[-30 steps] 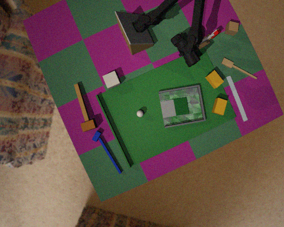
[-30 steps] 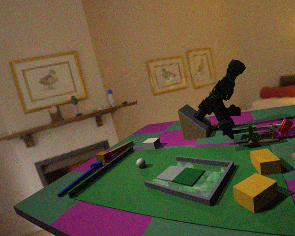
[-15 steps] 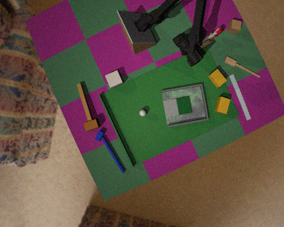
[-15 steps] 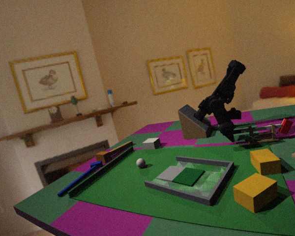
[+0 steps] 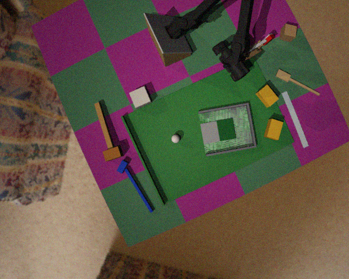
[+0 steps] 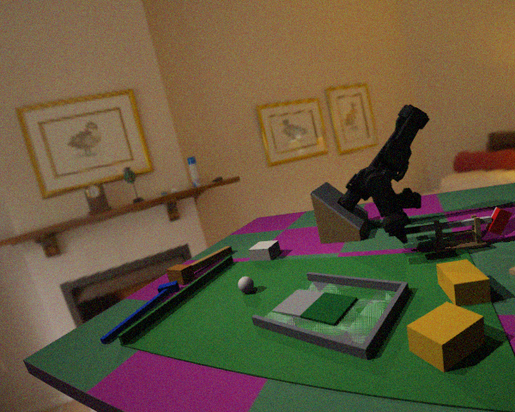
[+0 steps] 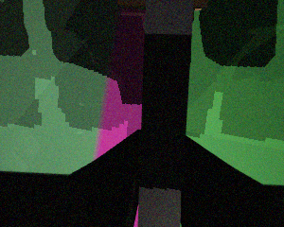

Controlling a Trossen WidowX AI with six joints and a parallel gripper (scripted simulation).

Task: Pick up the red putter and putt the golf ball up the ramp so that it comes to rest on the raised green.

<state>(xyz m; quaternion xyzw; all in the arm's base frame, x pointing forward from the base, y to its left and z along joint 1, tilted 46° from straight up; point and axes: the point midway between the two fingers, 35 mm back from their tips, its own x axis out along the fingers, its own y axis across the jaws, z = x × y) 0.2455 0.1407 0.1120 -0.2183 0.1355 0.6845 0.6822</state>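
My gripper tip is now 50 mm past the white cube, 460 mm to the left of it and 10 mm above it. From my gripper tip the other things lie so: red putter: 20 mm behind, 110 mm to the left, 30 mm above; tan block: 10 mm behind, 360 mm to the left; white golf ball: 200 mm ahead, 400 mm to the right, 10 mm below.
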